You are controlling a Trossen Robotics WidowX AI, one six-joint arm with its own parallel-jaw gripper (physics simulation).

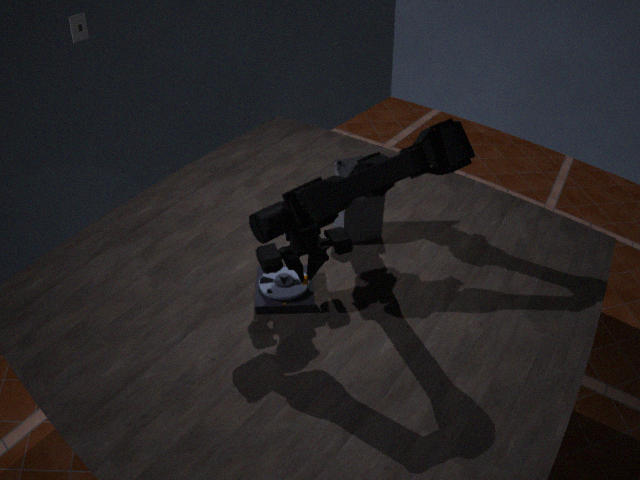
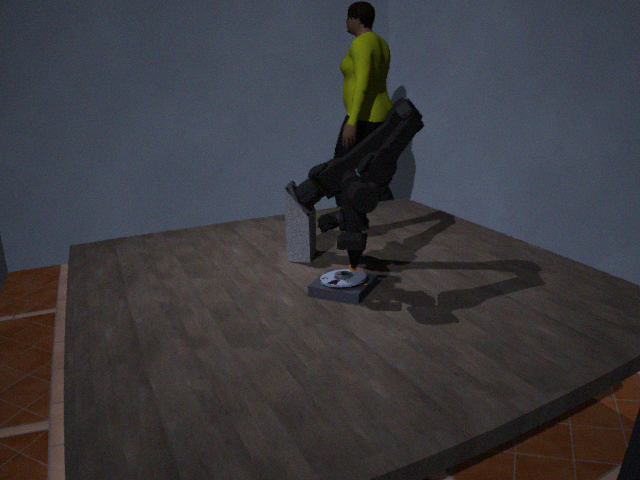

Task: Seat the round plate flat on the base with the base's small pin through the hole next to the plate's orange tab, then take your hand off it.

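Places are measured from the arm's base along level axes (x back, y left, z down), in millimetres.
Where they show: gripper, fingertip midpoint: (image 1: 305, 279) (image 2: 354, 266); arm's base, origin of the base link: (image 2: 301, 198).
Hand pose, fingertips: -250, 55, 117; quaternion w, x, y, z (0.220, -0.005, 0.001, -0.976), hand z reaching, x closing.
Each offset is from my fingertips to the top centre of the thing, as dx, dy, dz. "pt": to the spot under its first point. Level surfaces: height alone.
The round white plate @[-28, -38, -6] (image 1: 281, 295) (image 2: 328, 282) lies on top of the dark square base @[-28, -37, +3] (image 1: 305, 302) (image 2: 331, 295) and looks about level. Its orange tab @[+1, -2, -6] (image 1: 305, 279) (image 2: 352, 268) stands at the plate's edge on the arm's side. My gripper (image 1: 306, 277) (image 2: 353, 267) points down at that edge, its fingertips close together on either side of the tab, shut on it. A dark hub shows at the plate's middle. A small orange spot @[pt -66, +4, +20] (image 1: 284, 303) (image 2: 366, 283) shows on the base beside the plate. Whether the small pin is through the hole by the tab is too small to tell.
The arm's grey pedestal (image 1: 364, 219) (image 2: 299, 237) stands on the wooden table @[dz +45] (image 1: 170, 268) (image 2: 206, 361) behind the base. The arm reaches above the base and casts long shadows. A person in a yellow-green top (image 2: 366, 77) stands beyond the table.
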